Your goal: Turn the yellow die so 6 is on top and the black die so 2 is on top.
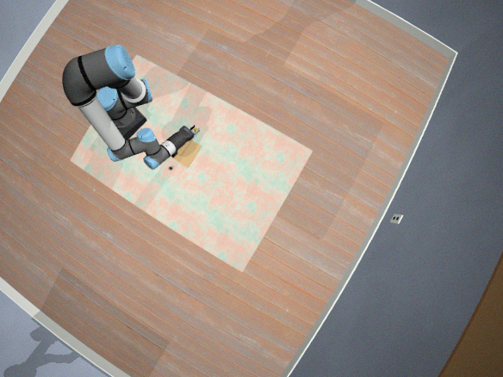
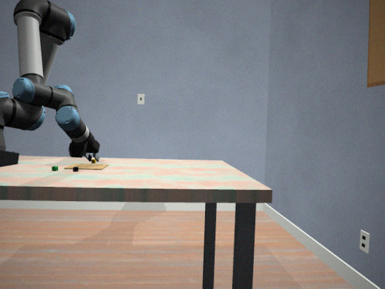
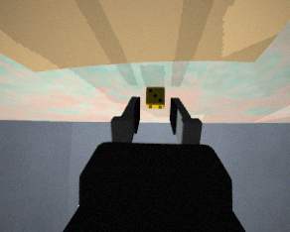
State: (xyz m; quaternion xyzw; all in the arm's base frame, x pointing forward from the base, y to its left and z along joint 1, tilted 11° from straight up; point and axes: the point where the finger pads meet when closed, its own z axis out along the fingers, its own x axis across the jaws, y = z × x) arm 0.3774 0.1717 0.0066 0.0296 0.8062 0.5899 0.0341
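My hand is 1 cm to the right of the yellow die and 2 cm above it. From my hand the other things lie so: black die (1 cm ahead, 25 cm to the right, 2 cm below); then tan mat (1 cm ahead, 13 cm to the right, 2 cm below); then green die (7 cm behind, 25 cm to the right, 2 cm below).
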